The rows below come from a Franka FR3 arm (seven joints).
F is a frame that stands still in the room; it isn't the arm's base.
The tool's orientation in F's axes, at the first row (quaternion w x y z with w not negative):
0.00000 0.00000 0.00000 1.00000
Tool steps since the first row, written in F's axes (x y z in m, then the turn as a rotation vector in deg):
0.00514 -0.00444 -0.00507 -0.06 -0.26 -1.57
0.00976 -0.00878 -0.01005 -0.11 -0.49 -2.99
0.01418 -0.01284 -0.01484 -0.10 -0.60 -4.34
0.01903 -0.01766 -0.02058 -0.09 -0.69 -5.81
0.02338 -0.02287 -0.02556 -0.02 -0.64 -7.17
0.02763 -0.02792 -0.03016 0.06 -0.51 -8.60
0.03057 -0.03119 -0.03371 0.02 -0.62 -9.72
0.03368 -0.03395 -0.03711 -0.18 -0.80 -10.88
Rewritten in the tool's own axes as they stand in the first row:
-0.00514 0.00444 -0.00507 0.06 0.26 -1.57
-0.00976 0.00878 -0.01005 0.11 0.49 -2.99
-0.01418 0.01284 -0.01484 0.10 0.60 -4.34
-0.01903 0.01766 -0.02058 0.09 0.69 -5.81
-0.02338 0.02287 -0.02556 0.02 0.64 -7.17
-0.02763 0.02792 -0.03016 -0.06 0.51 -8.60
-0.03057 0.03119 -0.03371 -0.02 0.62 -9.72
-0.03368 0.03395 -0.03711 0.18 0.80 -10.88

